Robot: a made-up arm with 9 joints. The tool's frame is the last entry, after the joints.
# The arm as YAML. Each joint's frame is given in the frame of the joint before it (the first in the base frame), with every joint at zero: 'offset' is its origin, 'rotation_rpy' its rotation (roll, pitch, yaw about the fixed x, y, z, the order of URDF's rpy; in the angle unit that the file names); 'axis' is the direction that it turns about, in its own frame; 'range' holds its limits. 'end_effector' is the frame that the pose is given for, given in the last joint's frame.
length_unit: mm
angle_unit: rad
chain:
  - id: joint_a
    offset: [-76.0, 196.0, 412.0]
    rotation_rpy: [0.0, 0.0, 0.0]
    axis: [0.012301, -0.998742, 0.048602]
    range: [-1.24, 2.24]
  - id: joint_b
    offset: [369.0, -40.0, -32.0]
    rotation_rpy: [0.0, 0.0, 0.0]
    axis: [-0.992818, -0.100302, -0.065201]
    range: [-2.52, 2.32]
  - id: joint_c
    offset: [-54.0, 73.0, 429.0]
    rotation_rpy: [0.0, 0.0, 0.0]
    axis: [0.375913, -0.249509, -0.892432]
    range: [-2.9, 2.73]
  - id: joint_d
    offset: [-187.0, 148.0, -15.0]
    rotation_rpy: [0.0, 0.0, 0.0]
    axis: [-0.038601, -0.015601, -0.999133]
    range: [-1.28, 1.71]
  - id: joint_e
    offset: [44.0, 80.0, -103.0]
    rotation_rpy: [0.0, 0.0, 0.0]
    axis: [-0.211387, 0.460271, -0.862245]
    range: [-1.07, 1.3]
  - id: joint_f
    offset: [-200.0, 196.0, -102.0]
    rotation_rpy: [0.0, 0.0, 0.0]
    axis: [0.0, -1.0, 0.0]
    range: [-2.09, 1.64]
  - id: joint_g
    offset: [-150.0, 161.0, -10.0]
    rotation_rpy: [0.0, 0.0, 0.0]
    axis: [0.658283, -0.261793, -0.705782]
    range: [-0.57, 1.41]
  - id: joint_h
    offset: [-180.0, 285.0, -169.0]
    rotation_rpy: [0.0, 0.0, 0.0]
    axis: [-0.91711, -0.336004, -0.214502]
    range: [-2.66, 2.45]
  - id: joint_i
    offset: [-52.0, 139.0, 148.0]
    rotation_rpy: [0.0, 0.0, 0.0]
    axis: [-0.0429, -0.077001, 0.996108]
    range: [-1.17, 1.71]
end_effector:
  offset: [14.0, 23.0, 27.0]
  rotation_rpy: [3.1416, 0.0, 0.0]
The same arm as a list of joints. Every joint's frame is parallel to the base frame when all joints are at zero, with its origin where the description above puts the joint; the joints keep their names.
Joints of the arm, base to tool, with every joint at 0 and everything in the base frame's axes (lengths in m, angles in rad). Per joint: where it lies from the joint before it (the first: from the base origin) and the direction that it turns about. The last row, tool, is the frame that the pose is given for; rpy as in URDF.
joint_a: axis 0.012301 -0.998742 0.048602 offset -0.076 0.196 0.412
joint_b: axis -0.992818 -0.100302 -0.065201 offset 0.369 -0.04 -0.032
joint_c: axis 0.375913 -0.249509 -0.892432 offset -0.054 0.073 0.429
joint_d: axis -0.038601 -0.015601 -0.999133 offset -0.187 0.148 -0.015
joint_e: axis -0.211405 0.46031 -0.862219 offset 0.044 0.08 -0.103
joint_f: axis 0 -1 0 offset -0.2 0.196 -0.102
joint_g: axis 0.658283 -0.261793 -0.705782 offset -0.15 0.161 -0.01
joint_h: axis -0.91711 -0.336004 -0.214502 offset -0.18 0.285 -0.169
joint_i: axis -0.0429 -0.077001 0.996108 offset -0.052 0.139 0.148
tool: offset 0.014 0.023 0.027 rpy -3.1416 0 0
Joint limits (rad, base to tool): -1.24..2.24 -2.52..2.32 -2.9..2.73 -1.28..1.71 -1.07..1.3 -2.09..1.64 -0.57..1.41 -2.66..2.45 -1.17..1.71

